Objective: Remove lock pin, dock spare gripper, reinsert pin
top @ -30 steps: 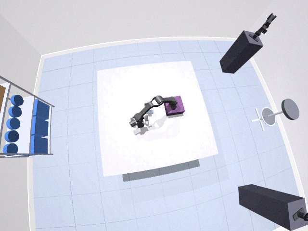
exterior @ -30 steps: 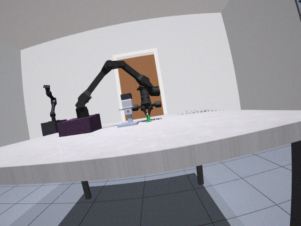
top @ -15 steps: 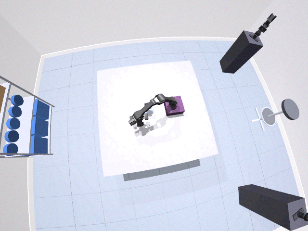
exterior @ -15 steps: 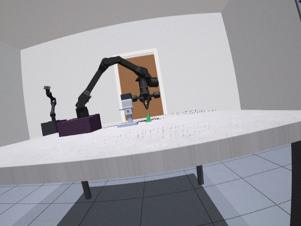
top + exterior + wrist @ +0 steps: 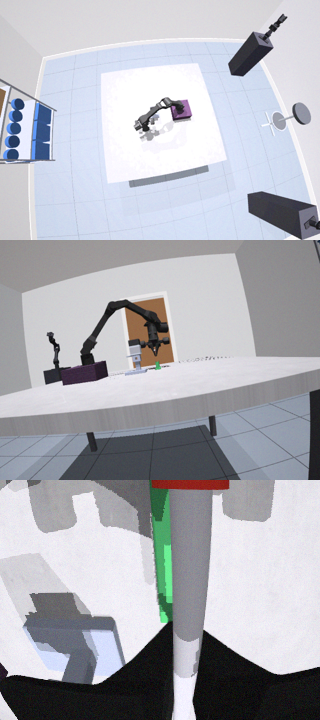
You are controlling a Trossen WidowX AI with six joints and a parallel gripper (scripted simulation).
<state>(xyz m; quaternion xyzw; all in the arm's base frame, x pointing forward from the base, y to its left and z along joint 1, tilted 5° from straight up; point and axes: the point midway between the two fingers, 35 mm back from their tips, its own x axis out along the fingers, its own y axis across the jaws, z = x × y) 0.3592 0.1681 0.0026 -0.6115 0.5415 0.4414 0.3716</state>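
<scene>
Right now my gripper tip is 90 mm past the grey mount, 110 mm to the left of it and 20 mm above it. Round my gripper tip: spare gripper: 80 mm behind, 110 mm to the right, 50 mm above.
</scene>
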